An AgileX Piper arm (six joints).
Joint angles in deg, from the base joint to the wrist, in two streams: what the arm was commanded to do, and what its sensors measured. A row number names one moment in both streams.
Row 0, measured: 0.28 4.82 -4.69 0.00 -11.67 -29.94
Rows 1 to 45, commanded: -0.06 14.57 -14.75 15.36 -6.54 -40.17; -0.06 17.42 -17.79 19.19 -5.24 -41.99; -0.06 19.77 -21.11 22.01 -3.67 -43.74; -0.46 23.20 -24.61 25.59 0.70 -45.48; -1.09 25.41 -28.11 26.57 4.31 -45.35; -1.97 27.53 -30.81 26.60 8.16 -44.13; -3.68 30.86 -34.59 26.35 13.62 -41.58; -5.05 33.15 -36.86 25.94 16.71 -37.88; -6.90 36.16 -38.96 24.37 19.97 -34.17; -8.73 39.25 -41.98 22.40 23.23 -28.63; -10.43 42.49 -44.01 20.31 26.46 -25.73; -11.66 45.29 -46.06 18.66 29.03 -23.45; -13.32 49.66 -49.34 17.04 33.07 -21.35; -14.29 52.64 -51.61 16.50 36.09 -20.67; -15.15 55.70 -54.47 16.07 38.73 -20.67; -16.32 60.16 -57.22 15.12 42.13 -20.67; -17.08 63.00 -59.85 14.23 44.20 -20.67; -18.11 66.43 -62.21 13.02 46.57 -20.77; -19.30 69.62 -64.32 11.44 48.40 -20.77; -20.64 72.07 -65.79 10.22 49.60 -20.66; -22.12 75.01 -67.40 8.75 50.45 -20.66; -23.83 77.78 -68.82 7.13 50.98 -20.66; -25.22 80.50 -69.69 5.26 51.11 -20.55; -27.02 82.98 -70.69 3.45 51.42 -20.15; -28.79 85.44 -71.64 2.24 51.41 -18.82; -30.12 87.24 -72.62 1.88 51.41 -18.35; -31.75 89.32 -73.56 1.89 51.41 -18.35; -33.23 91.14 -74.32 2.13 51.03 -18.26; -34.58 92.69 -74.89 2.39 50.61 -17.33; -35.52 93.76 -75.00 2.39 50.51 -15.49; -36.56 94.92 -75.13 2.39 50.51 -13.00; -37.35 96.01 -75.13 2.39 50.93 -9.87; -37.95 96.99 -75.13 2.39 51.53 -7.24; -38.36 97.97 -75.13 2.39 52.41 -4.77; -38.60 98.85 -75.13 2.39 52.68 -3.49; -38.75 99.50 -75.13 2.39 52.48 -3.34; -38.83 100.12 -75.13 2.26 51.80 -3.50; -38.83 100.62 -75.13 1.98 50.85 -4.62; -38.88 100.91 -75.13 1.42 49.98 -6.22; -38.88 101.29 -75.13 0.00 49.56 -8.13; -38.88 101.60 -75.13 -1.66 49.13 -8.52; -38.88 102.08 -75.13 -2.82 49.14 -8.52; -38.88 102.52 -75.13 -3.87 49.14 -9.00; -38.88 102.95 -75.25 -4.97 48.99 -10.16; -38.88 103.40 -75.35 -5.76 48.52 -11.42
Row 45, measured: -38.60 102.00 -74.72 -1.74 49.99 -7.85
